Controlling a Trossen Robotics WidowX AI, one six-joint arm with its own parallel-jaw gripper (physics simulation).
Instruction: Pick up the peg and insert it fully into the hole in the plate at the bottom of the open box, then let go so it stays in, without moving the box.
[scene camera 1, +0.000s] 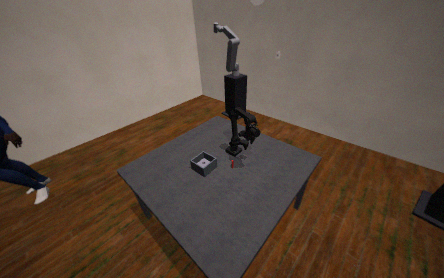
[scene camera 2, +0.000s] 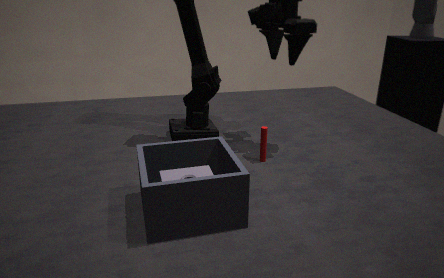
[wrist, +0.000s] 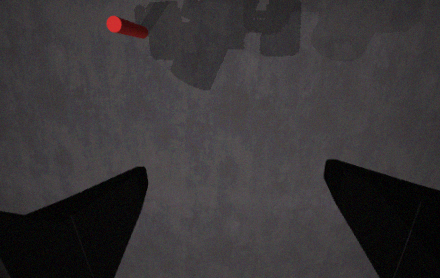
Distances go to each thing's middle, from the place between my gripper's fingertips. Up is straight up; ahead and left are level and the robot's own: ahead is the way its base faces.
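My hand is 0.15 m above the grey box (scene camera 2: 176, 209), and it's 0.31 m short of the box and 0.22 m to the left of it.
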